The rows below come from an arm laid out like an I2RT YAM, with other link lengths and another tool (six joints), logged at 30 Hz.
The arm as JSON. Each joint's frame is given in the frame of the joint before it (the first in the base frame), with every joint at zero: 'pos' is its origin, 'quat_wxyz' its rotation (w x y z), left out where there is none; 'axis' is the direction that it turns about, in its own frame. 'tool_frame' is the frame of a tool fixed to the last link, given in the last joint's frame.
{
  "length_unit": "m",
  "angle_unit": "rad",
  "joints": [
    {
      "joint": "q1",
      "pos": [
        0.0,
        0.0,
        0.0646
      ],
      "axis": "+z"
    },
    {
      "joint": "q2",
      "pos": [
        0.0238,
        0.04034,
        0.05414
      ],
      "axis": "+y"
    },
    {
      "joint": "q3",
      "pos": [
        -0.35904,
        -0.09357,
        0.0
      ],
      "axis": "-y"
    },
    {
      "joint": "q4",
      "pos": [
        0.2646,
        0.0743,
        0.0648
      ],
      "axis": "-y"
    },
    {
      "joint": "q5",
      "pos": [
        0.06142,
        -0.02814,
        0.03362
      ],
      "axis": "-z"
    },
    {
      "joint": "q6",
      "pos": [
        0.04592,
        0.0,
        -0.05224
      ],
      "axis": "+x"
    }
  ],
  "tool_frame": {
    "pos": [
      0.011,
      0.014,
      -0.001
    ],
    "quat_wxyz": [
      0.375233,
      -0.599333,
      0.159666,
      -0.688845
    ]
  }
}
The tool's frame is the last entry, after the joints.
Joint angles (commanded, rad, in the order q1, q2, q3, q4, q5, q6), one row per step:
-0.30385, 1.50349, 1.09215, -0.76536, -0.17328, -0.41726
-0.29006, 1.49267, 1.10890, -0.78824, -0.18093, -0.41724
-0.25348, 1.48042, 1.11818, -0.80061, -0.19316, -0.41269
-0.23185, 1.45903, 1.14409, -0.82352, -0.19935, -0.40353
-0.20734, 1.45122, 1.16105, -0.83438, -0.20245, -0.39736
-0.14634, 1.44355, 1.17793, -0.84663, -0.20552, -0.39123
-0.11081, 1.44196, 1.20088, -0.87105, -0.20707, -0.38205
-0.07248, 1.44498, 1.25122, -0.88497, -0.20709, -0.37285
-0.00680, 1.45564, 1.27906, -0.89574, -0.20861, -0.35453
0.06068, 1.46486, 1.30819, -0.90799, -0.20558, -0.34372
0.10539, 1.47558, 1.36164, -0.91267, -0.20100, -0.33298
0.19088, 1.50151, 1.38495, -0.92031, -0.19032, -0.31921
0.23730, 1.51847, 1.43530, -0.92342, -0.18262, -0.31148
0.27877, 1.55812, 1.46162, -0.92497, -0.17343, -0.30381
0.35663, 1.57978, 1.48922, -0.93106, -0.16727, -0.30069
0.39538, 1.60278, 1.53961, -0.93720, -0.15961, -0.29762
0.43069, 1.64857, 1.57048, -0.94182, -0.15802, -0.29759
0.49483, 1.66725, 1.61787, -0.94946, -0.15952, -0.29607
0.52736, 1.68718, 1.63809, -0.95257, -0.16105, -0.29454
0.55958, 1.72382, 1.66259, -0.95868, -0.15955, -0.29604
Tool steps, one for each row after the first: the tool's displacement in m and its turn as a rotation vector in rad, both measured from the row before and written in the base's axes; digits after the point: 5 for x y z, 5 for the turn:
-0.00104, 0.00490, 0.00739, 0.00538, -0.00655, 0.01673
-0.00008, 0.01158, 0.00593, 0.01029, -0.01150, 0.03727
-0.00220, 0.00724, 0.01282, 0.00361, -0.02418, 0.01595
0.00043, 0.00715, 0.00688, 0.00249, -0.01355, 0.02036
0.00100, 0.01734, 0.00679, 0.00336, -0.01183, 0.05694
0.00031, 0.01009, 0.00671, 0.00555, 0.00106, 0.02816
0.00498, 0.01041, 0.01410, 0.00124, -0.03176, 0.03033
0.00406, 0.01879, 0.00551, 0.00975, -0.00302, 0.05063
0.00222, 0.01951, 0.00605, 0.00258, -0.00537, 0.05675
0.00515, 0.01348, 0.01333, 0.00428, -0.03565, 0.03331
0.00325, 0.02615, -0.00045, -0.00412, 0.01247, 0.06841
0.00441, 0.01536, 0.01048, 0.00358, -0.02874, 0.03592
0.00895, 0.01571, -0.00385, -0.00783, 0.01473, 0.03020
-0.00189, 0.02630, 0.00151, -0.00368, -0.00049, 0.07202
0.00359, 0.01520, 0.00795, 0.00308, -0.02109, 0.03211
0.00825, 0.01714, -0.00575, -0.00906, 0.01737, 0.03444
-0.00451, 0.02399, 0.00803, 0.01115, -0.01772, 0.06367
-0.00047, 0.01371, -0.00076, 0.00034, 0.00370, 0.03209
0.00324, 0.01620, -0.00581, -0.01107, 0.01435, 0.03268

